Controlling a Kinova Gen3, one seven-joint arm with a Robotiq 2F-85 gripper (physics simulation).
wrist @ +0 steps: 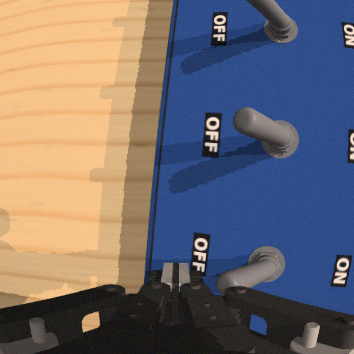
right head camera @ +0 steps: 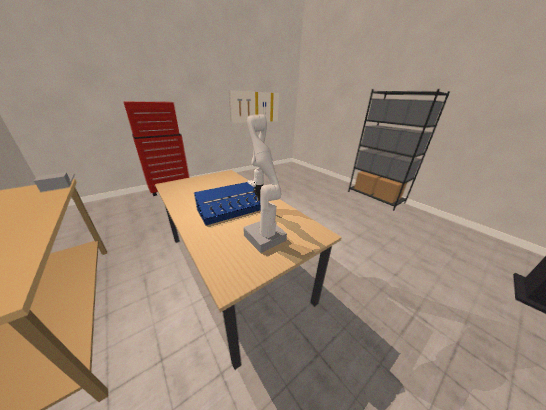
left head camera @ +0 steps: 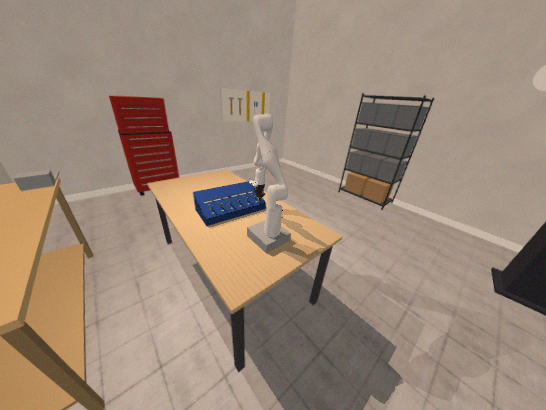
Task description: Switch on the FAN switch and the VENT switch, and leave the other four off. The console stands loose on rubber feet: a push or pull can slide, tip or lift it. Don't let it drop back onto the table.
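Frame: origin at the arm's base, x back, y up, z left, level; millimetres.
Seen in the pictures: gripper, fingertip midpoint: (wrist: 175, 278) (right head camera: 258, 200) (left head camera: 258, 200); arm's base, link origin: (right head camera: 266, 232) (left head camera: 271, 232).
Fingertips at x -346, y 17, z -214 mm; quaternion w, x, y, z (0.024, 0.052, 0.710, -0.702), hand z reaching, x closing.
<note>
Offsets run from my fingertips to a thing's top centre. "pt": to the spot under its first point. Level surfaces: height alone.
The blue console (left head camera: 227, 192) (right head camera: 225, 194) (wrist: 225, 85) stands on the table {dy -82 mm} (left head camera: 220, 260) (right head camera: 215, 260) (wrist: 60, 125). In the wrist view three grey toggle levers show: an upper lever {pt dx -67, dy +24, dz +141 mm} (wrist: 272, 16), a middle lever {dx -50, dy +45, dz +77 mm} (wrist: 265, 129) and a lower lever {dx -37, dy +45, dz +6 mm} (wrist: 247, 275). All three lean to the OFF side. The FAN and VENT names cannot be read. My gripper (left head camera: 260, 197) (right head camera: 257, 195) (wrist: 175, 278) is shut and empty, at the console's right end in the head views. In the wrist view its tips are over the console's edge, left of the lower lever and just below its OFF label; any contact is unclear.
The arm's grey base (left head camera: 267, 237) (right head camera: 264, 237) stands on the table, in front of the console's right end. A second wooden table (left head camera: 25, 225) (right head camera: 30, 230) is at the left. A red tool cabinet (left head camera: 150, 150) (right head camera: 160, 150) and a shelf rack (left head camera: 352, 140) (right head camera: 362, 137) stand farther back.
</note>
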